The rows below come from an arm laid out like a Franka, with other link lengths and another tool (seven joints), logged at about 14 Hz.
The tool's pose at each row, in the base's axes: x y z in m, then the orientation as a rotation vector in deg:
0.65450, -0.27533, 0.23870, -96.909, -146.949, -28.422
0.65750, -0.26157, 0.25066, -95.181, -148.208, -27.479
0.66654, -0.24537, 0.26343, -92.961, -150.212, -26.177
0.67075, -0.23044, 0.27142, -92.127, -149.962, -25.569
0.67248, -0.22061, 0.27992, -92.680, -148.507, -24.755
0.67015, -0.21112, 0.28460, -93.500, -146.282, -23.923
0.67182, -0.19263, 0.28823, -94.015, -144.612, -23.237
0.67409, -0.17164, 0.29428, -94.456, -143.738, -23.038
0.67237, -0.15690, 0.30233, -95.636, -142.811, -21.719
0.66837, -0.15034, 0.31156, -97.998, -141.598, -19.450
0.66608, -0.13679, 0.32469, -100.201, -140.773, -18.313
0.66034, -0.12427, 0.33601, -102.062, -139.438, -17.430
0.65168, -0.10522, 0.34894, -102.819, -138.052, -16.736
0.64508, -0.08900, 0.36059, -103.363, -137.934, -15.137
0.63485, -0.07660, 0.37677, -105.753, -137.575, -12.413
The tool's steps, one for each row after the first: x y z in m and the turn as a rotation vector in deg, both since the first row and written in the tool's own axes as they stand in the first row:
0.01340, 0.01058, -0.00707, 0.665, -0.134, -1.340
0.02666, 0.02768, -0.01332, 1.411, -0.633, -3.248
0.03981, 0.03879, -0.01611, 2.117, -0.162, -3.495
0.04954, 0.04597, -0.02118, 2.973, 0.364, -2.533
0.05988, 0.04843, -0.02332, 4.031, 1.258, -1.073
0.07638, 0.05746, -0.02136, 4.888, 1.952, -0.010
0.09535, 0.06852, -0.02091, 5.183, 2.256, 0.624
0.11078, 0.07424, -0.02470, 5.952, 1.901, 1.658
0.12008, 0.07527, -0.03222, 7.007, 0.806, 3.393
0.13568, 0.08131, -0.04124, 7.258, -0.194, 4.817
0.15142, 0.08342, -0.04935, 7.629, -0.626, 6.332
0.17449, 0.08564, -0.05759, 8.270, -0.363, 7.390
0.19394, 0.08839, -0.06511, 9.080, -1.061, 7.731
0.21237, 0.08761, -0.07853, 9.968, -3.026, 9.007

